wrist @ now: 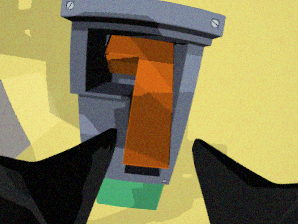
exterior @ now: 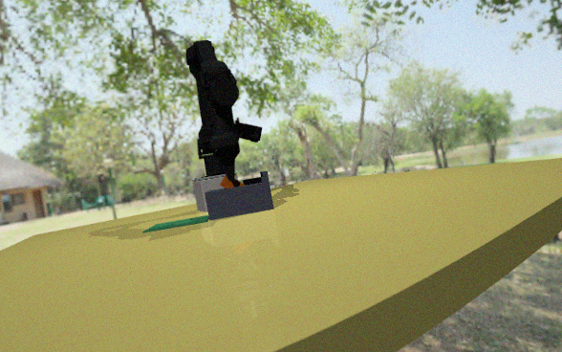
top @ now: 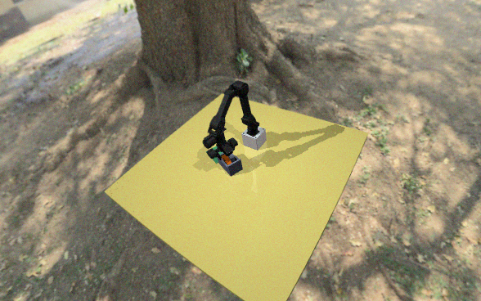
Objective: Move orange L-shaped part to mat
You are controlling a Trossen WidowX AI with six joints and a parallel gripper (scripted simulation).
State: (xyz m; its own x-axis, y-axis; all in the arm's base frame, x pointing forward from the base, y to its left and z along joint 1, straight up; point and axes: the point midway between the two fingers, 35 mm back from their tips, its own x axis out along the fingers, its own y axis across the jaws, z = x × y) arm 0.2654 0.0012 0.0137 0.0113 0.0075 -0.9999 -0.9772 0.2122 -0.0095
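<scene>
My gripper tip is now 4 cm to the right of the orange L-shaped part, 4 cm above it and 1 cm past it.
</scene>
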